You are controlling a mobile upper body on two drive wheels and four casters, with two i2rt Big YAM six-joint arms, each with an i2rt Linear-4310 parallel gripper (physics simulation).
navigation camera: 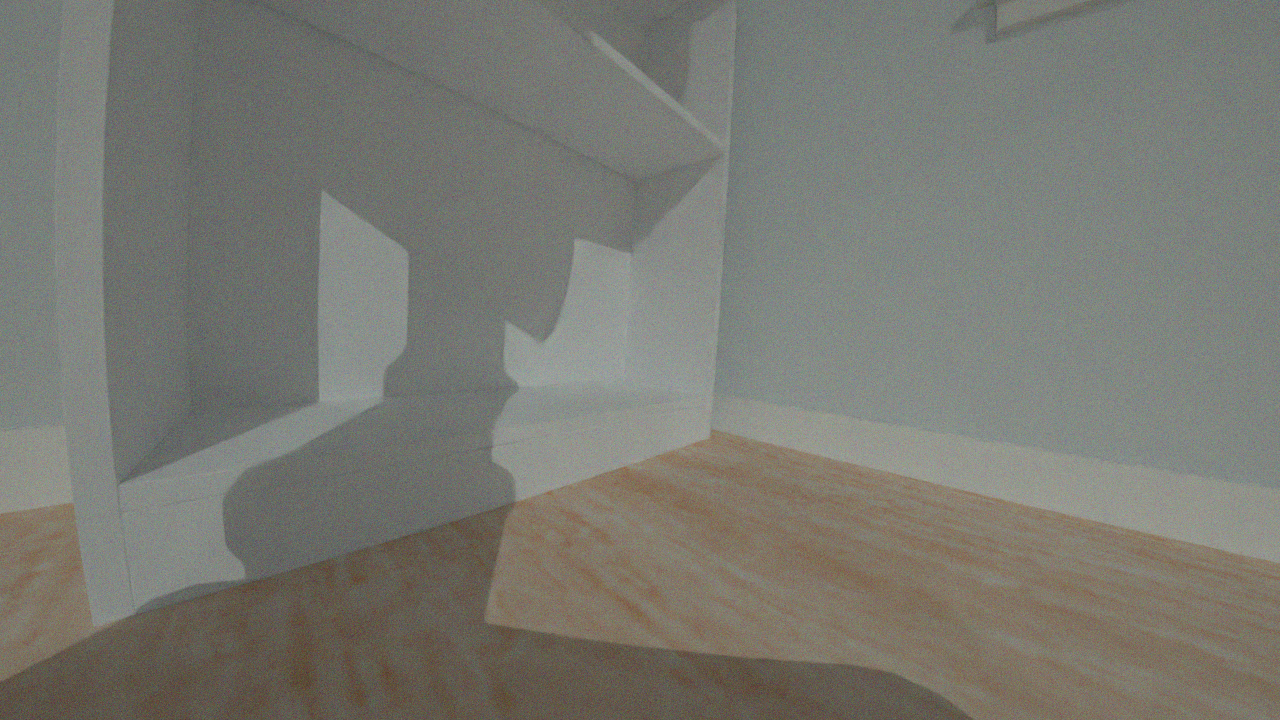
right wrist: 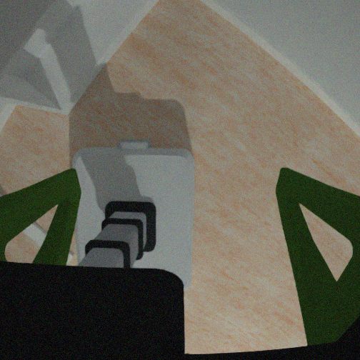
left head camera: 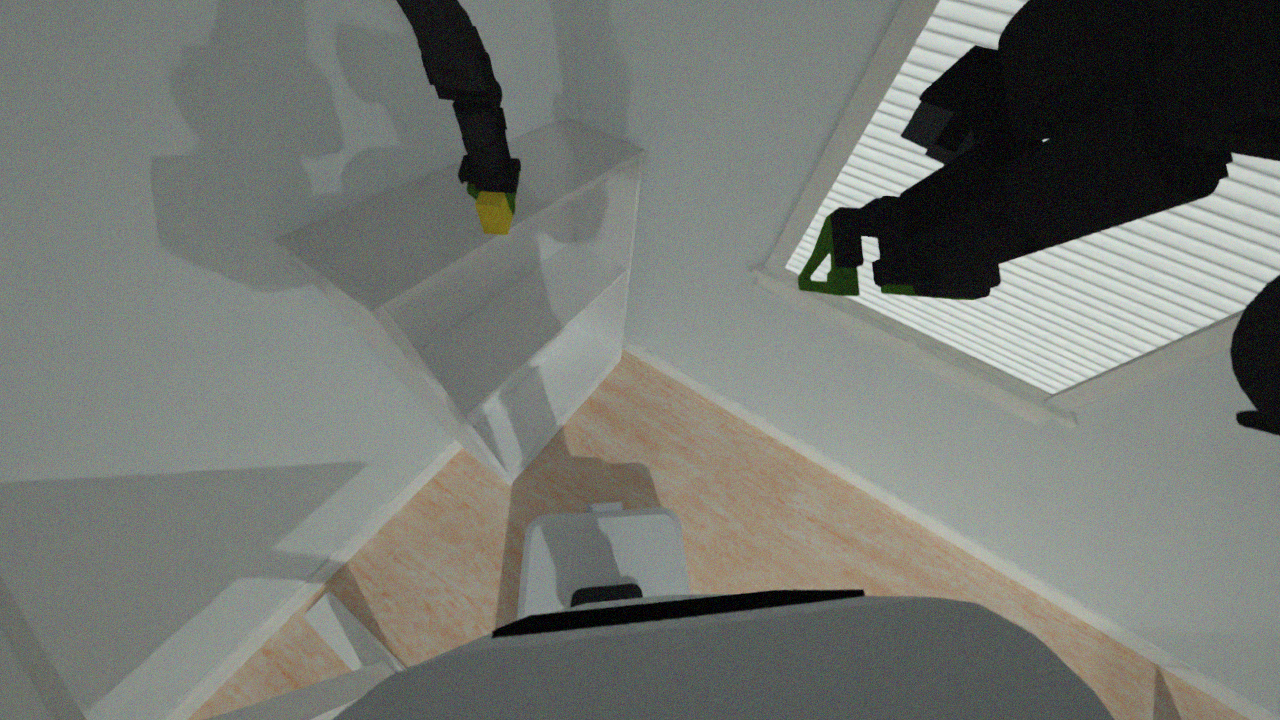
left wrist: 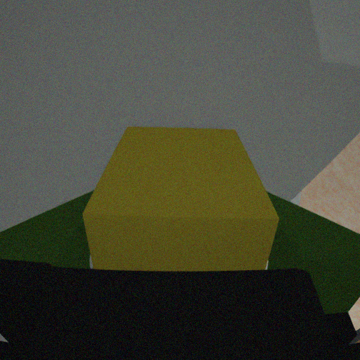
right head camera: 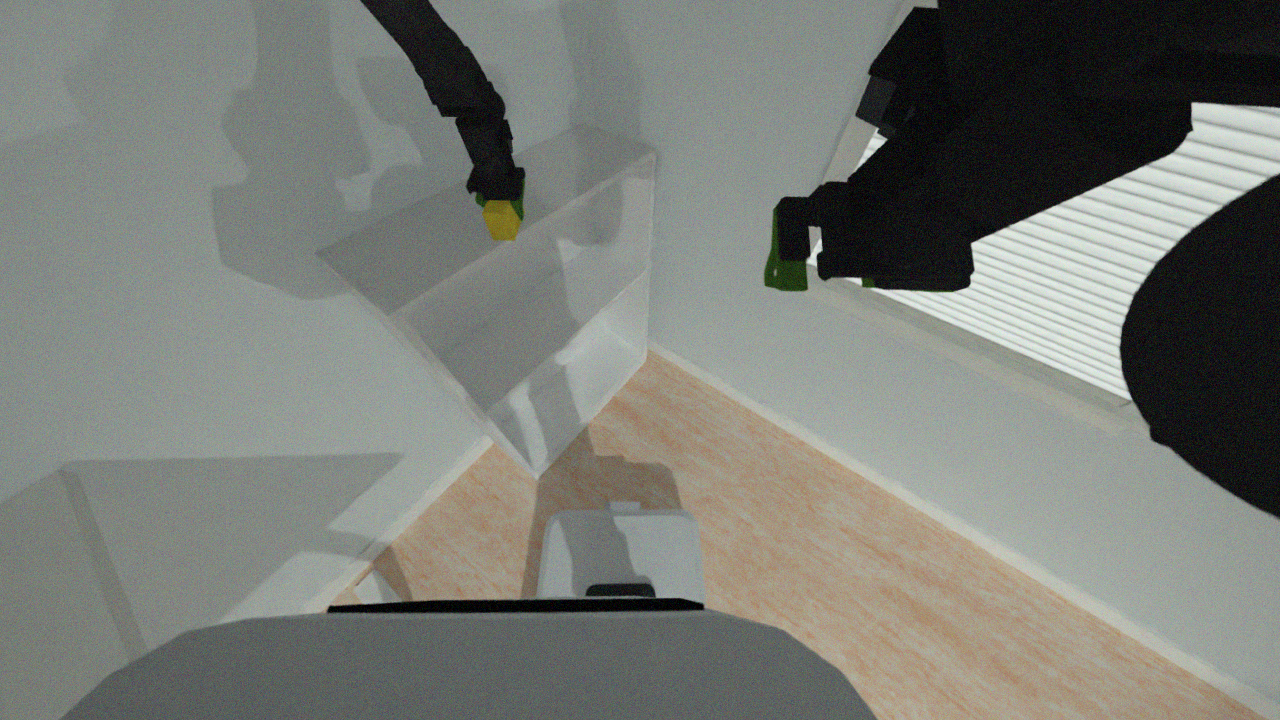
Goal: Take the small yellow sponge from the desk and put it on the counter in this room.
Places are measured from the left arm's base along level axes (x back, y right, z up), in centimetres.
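Pixels of known places: right gripper, fingertip midpoint: (left head camera: 841,285) (right head camera: 814,279).
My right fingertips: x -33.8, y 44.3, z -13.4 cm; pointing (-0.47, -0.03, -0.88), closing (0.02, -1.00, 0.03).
For each thing: its middle in the pictures, then the offset to it from my right fingertips. "spot": a spot on its surface instead. Level surfaces: height alone.
- small yellow sponge, body centre: (left head camera: 496,205) (right head camera: 504,212) dx -40.8, dy -44.5, dz -18.4 cm
- window with blinds, surface spot: (right head camera: 1029,308) spot: dx -25.7, dy +71.1, dz -31.0 cm
- floor, its level: dz -127.5 cm
The small yellow sponge (left head camera: 494,216) (right head camera: 503,222) (left wrist: 182,195) is between the green fingers of my left gripper (left head camera: 492,197) (right head camera: 501,202) (left wrist: 178,181), which is shut on it. In both head views they overlap the top and front edge of a white shelf unit (left head camera: 384,241) (right head camera: 402,255) (navigation camera: 85,268); the height of any gap cannot be told. This unit may be the counter; no other counter shows. My right gripper (left head camera: 868,291) (right head camera: 827,286) (right wrist: 177,179) is open and empty, right of the unit in the head views. The desk is not recognisable.
The shelf unit stands in a corner between walls. A window with blinds (left head camera: 1011,331) (right head camera: 1029,308) is behind my right arm. My light grey base (left head camera: 657,546) (right head camera: 671,546) (right wrist: 172,210) is on the floor (navigation camera: 850,555) near the unit. A white piece (left head camera: 340,631) is at lower left.
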